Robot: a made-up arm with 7 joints. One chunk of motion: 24 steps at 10 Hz.
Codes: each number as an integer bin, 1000 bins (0 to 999) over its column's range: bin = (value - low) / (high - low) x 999, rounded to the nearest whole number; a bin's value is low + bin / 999 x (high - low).
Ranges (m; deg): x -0.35..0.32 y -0.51..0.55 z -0.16..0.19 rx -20..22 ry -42..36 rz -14..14
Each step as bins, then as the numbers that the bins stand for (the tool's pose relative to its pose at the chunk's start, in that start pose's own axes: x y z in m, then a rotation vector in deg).
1 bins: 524 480 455 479 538 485
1 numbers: 0.0014 -0.0007 -0.0006 0.14 0.01 -0.41
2 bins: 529 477 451 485 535 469
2 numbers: 0.0048 -0.0039 -0.0020 0.39 -0.23 -0.85
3 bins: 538 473 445 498 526 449
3 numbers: 0.0108 -0.0081 -0.0041 0.94 -0.93 -1.42
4 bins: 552 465 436 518 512 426
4 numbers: 0.0202 -0.0166 -0.0072 1.78 -2.02 -2.06
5 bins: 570 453 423 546 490 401
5 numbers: 0.0323 -0.0293 -0.0118 2.95 -3.74 -2.76
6 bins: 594 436 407 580 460 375
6 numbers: 0.0484 -0.0474 -0.0174 4.38 -6.08 -3.49
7 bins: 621 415 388 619 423 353
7 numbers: 0.0665 -0.0697 -0.0241 6.02 -8.97 -4.11
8 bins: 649 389 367 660 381 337
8 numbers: 0.0853 -0.0972 -0.0314 7.75 -12.25 -4.55
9 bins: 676 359 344 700 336 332
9 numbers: 0.1034 -0.1291 -0.0395 9.43 -15.77 -4.69
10 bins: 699 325 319 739 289 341
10 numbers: 0.1188 -0.1652 -0.0482 11.07 -19.44 -4.44
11 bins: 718 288 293 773 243 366
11 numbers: 0.1315 -0.2044 -0.0573 12.50 -23.03 -3.74
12 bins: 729 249 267 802 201 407
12 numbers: 0.1389 -0.2458 -0.0665 13.72 -26.31 -2.59
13 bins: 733 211 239 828 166 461
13 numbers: 0.1416 -0.2861 -0.0763 14.81 -29.04 -1.08
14 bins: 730 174 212 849 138 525
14 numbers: 0.1396 -0.3254 -0.0857 15.69 -31.23 0.71
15 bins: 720 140 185 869 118 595
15 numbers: 0.1329 -0.3615 -0.0952 16.53 -32.79 2.68
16 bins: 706 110 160 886 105 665
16 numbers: 0.1235 -0.3933 -0.1039 17.25 -33.80 4.64
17 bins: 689 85 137 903 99 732
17 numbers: 0.1121 -0.4198 -0.1120 17.96 -34.27 6.52
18 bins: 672 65 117 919 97 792
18 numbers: 0.1007 -0.4410 -0.1190 18.64 -34.43 8.20
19 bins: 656 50 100 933 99 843
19 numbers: 0.0900 -0.4569 -0.1250 19.23 -34.27 9.63
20 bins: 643 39 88 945 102 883
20 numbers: 0.0812 -0.4686 -0.1292 19.73 -34.04 10.75
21 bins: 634 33 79 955 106 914
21 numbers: 0.0752 -0.4750 -0.1323 20.15 -33.72 11.62
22 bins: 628 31 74 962 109 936
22 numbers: 0.0712 -0.4771 -0.1341 20.44 -33.49 12.23
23 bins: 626 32 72 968 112 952
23 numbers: 0.0698 -0.4760 -0.1348 20.70 -33.26 12.68
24 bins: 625 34 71 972 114 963
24 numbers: 0.0692 -0.4739 -0.1351 20.86 -33.10 12.99
